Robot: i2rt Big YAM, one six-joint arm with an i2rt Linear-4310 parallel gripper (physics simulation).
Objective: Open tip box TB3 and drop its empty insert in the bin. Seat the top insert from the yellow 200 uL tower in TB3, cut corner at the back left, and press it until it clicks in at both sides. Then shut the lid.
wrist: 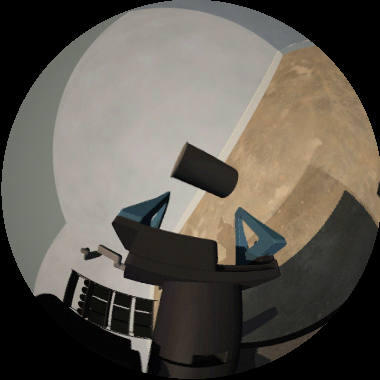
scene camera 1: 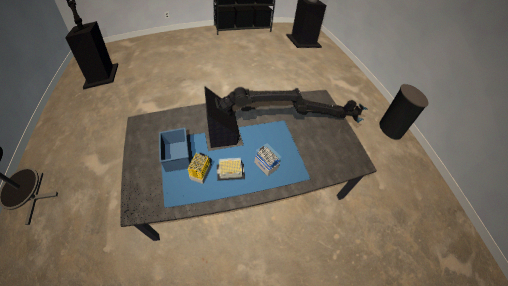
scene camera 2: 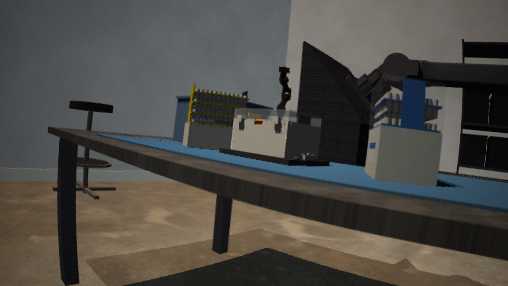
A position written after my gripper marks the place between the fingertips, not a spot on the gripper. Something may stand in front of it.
Note:
My gripper (wrist: 204,202) is open, holding nothing. Further things: a blue-and-white tip tower (scene camera 2: 406,126), a tip box TB3 (scene camera 2: 283,136) and a blue bin (scene camera 1: 173,145).
The wrist view misses the blue-and-white tip tower: it is out of frame.

